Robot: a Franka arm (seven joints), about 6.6 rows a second.
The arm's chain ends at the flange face. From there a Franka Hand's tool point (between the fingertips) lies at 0.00 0.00 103.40 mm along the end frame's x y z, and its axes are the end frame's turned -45 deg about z.
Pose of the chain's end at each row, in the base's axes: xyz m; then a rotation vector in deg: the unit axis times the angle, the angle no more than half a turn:
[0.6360, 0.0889, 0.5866, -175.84, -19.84, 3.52]
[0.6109, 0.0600, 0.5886, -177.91, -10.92, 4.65]
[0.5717, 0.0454, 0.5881, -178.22, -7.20, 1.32]
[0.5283, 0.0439, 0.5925, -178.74, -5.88, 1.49]
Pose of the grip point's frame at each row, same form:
[0.6313, 0.0938, 0.4834, -154.33, -85.32, 1.47]
[0.6053, 0.0627, 0.4854, -159.30, -77.74, 3.27]
[0.5701, 0.0483, 0.4848, -161.72, -74.77, 0.25]
[0.5265, 0.0459, 0.4891, -162.64, -73.72, 0.68]

